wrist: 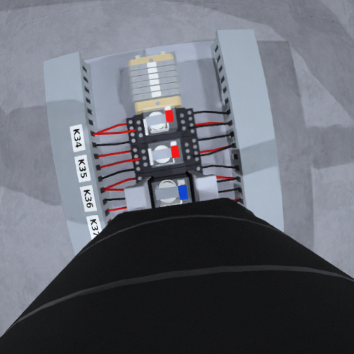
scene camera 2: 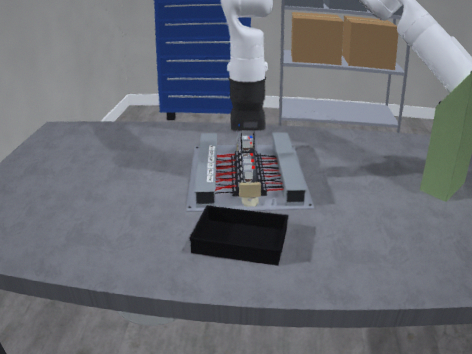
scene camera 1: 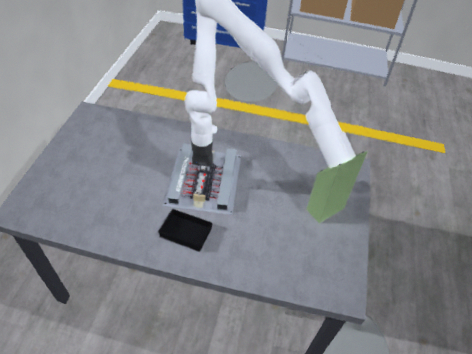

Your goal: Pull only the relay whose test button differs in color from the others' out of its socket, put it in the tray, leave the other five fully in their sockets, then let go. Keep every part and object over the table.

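Places are measured from the arm's base along level axes (x right, y up, z back), in millimetres.
Pixels of known places: gripper, fingertip midpoint: (scene camera 2: 247, 148) (scene camera 1: 204, 168); arm's base at its link origin: (scene camera 2: 465, 82) (scene camera 1: 341, 162).
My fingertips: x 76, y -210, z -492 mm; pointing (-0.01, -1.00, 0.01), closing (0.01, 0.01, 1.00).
Observation:
For each thing: its top centre in the pictures, then the offset to it from my fingertips.
- relay with a blue test button, top centre: (scene camera 2: 247, 136) dx -2, dy +32, dz +0 mm
- black tray at its top centre: (scene camera 2: 240, 226) (scene camera 1: 185, 227) dx -264, dy -32, dz -18 mm
- terminal block with beige ends, top centre: (scene camera 2: 250, 183) (scene camera 1: 199, 195) dx -115, dy -27, dz +3 mm
The relay with a blue test button (wrist: 167, 192) (scene camera 2: 247, 141) is upright between the fingers, raised a little above the socket row. My gripper (wrist: 170, 186) (scene camera 2: 247, 143) (scene camera 1: 203, 171) is shut on it. Two relays with red buttons, one near label K34 (wrist: 157, 121) and one near K35 (wrist: 162, 154), sit in their black sockets in the wrist view. The other relays are hidden there by the gripper body; more red buttons show small in scene camera 2. The black tray (scene camera 1: 185, 230) (scene camera 2: 235, 249) stands in front of the panel and is empty.
Grey wire ducts (wrist: 252, 125) (scene camera 2: 205, 165) flank the sockets, with red and black wires between. A terminal block with beige ends (wrist: 154, 80) (scene camera 2: 249, 190) stands at the row's tray-side end. A green block (scene camera 1: 335, 190) (scene camera 2: 447, 150) meets the white arm at the right.

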